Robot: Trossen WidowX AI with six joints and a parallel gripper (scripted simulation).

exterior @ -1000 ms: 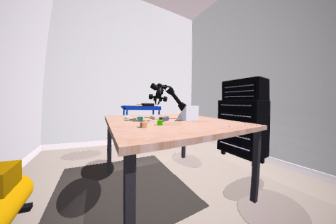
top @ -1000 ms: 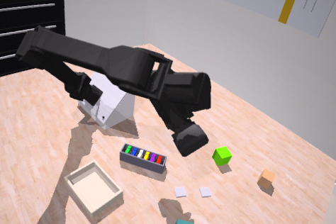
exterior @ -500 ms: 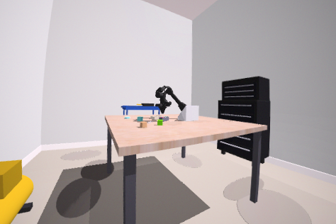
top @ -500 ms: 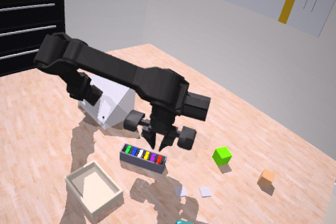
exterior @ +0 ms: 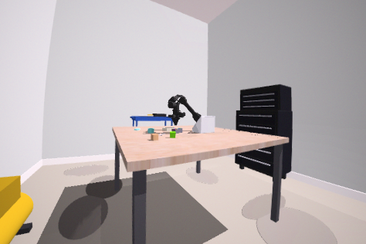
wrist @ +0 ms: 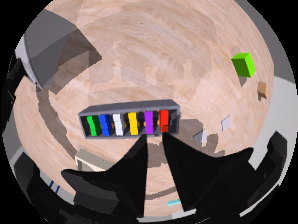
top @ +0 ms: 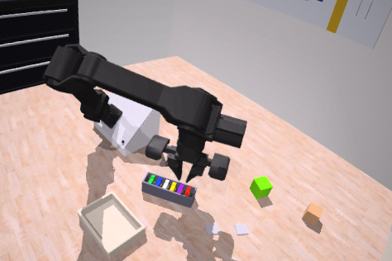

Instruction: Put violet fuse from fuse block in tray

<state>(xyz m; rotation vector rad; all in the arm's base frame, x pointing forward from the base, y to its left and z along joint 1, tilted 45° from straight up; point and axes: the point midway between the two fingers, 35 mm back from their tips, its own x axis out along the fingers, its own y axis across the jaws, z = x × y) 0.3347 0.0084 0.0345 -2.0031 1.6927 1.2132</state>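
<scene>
Now: the violet fuse 5 cm below my gripper tip. From my gripper tip the other things lie so: beige tray (19 cm to the right, 7 cm below, 5 cm behind).
</scene>
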